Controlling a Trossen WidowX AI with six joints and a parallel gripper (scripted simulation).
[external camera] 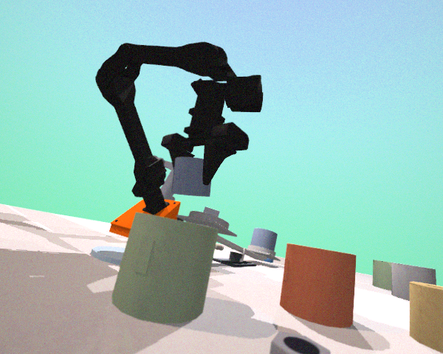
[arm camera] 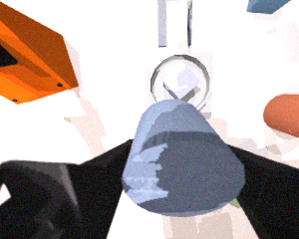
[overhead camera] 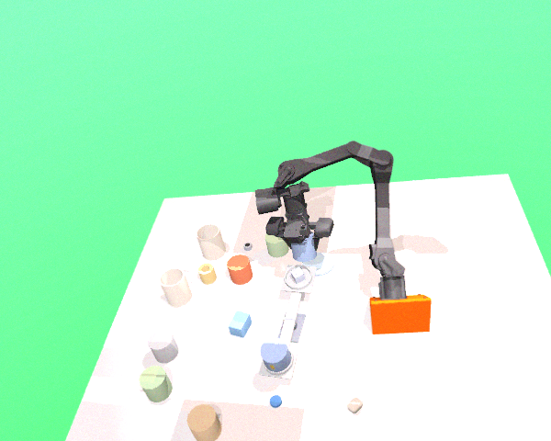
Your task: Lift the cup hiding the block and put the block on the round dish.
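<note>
Right now my gripper tip is 6 cm to the right of the grey block, 5 cm above it and 2 cm short of it. Also, from my gripper tip: orange cylinder: 21 cm ahead, 10 cm below, 2 cm to the right; then pale blue round dish: 14 cm below, 7 cm to the right, 2 cm behind; then balance: 18 cm to the left, 10 cm below, 3 cm ahead.
</note>
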